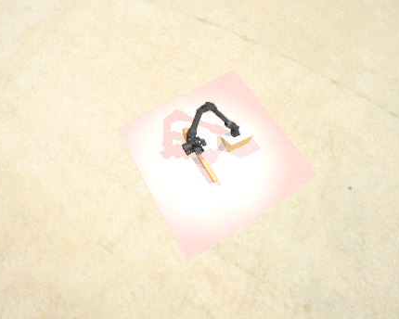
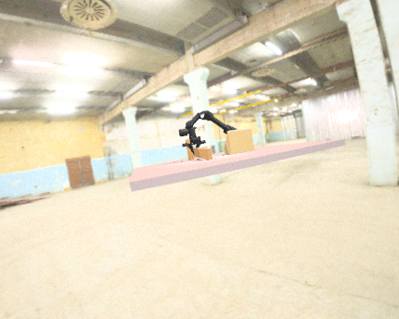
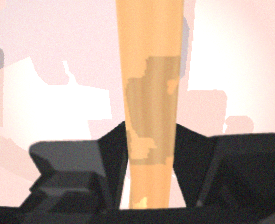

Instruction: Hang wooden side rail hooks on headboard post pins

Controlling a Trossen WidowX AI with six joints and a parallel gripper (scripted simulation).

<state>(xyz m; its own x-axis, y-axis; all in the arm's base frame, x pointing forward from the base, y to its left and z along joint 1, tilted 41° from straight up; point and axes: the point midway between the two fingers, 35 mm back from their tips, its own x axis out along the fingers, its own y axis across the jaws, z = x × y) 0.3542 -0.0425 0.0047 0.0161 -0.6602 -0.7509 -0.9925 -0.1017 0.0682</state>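
My gripper tip is now 14 cm to the left of the headboard post, 4 cm below it and 2 cm short of it.
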